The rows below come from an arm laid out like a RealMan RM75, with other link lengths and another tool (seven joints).
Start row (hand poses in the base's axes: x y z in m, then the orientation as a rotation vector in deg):
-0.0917 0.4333 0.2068 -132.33 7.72 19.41
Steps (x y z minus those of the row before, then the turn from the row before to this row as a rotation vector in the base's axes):
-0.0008 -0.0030 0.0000 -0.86 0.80 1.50
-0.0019 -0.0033 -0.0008 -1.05 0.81 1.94
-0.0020 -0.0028 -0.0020 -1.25 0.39 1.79
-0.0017 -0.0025 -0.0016 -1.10 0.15 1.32
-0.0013 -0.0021 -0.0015 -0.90 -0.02 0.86
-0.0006 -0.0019 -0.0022 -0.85 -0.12 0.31
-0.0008 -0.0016 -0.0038 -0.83 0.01 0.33
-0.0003 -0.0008 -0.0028 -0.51 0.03 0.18
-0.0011 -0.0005 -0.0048 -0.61 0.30 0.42
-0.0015 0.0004 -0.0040 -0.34 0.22 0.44
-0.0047 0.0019 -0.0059 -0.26 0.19 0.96
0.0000 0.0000 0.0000 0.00 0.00 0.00
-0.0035 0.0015 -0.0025 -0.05 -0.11 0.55
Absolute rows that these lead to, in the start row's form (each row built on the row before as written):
-0.0925 0.4303 0.2068 -133.27 6.56 21.11
-0.0944 0.4270 0.2060 -134.42 4.92 23.05
-0.0964 0.4242 0.2040 -135.80 3.28 24.45
-0.0981 0.4217 0.2024 -137.01 2.03 25.33
-0.0994 0.4196 0.2009 -138.00 1.20 25.78
-0.1000 0.4177 0.1987 -138.89 0.97 25.85
-0.1008 0.4161 0.1949 -139.74 0.76 26.09
-0.1011 0.4153 0.1921 -140.25 0.67 26.26
-0.1022 0.4148 0.1873 -140.83 0.42 26.87
-0.1037 0.4152 0.1833 -141.16 0.05 27.37
-0.1084 0.4171 0.1774 -141.47 -0.99 28.05
-0.1084 0.4171 0.1774 -141.47 -0.99 28.05
-0.1119 0.4186 0.1749 -141.60 -1.70 28.16

